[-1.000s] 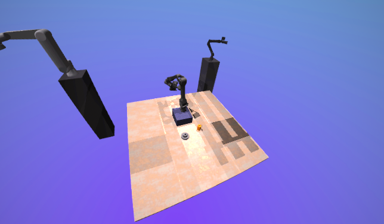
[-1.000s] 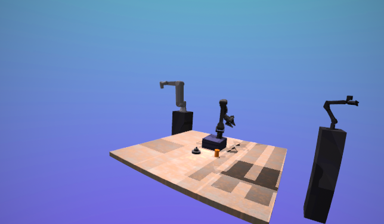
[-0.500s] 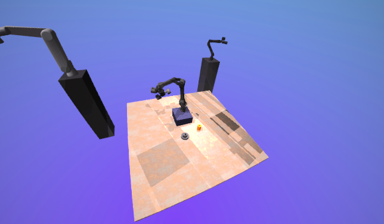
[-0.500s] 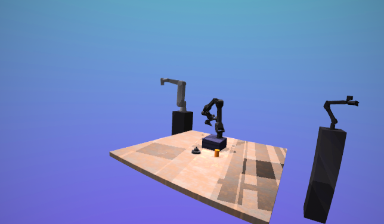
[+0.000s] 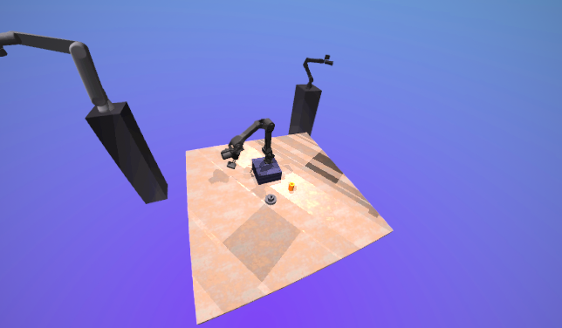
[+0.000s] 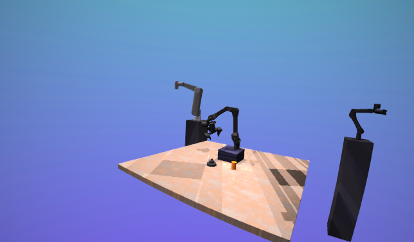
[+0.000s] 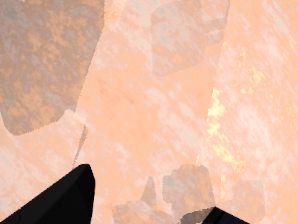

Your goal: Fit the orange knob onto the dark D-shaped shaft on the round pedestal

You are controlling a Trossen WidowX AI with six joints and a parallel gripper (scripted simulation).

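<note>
My gripper tip is 370 mm to the right of the orange knob, 290 mm short of it and 130 mm above it. Round my gripper tip: round pedestal 340 mm ahead, 180 mm to the left, 130 mm below.
</note>
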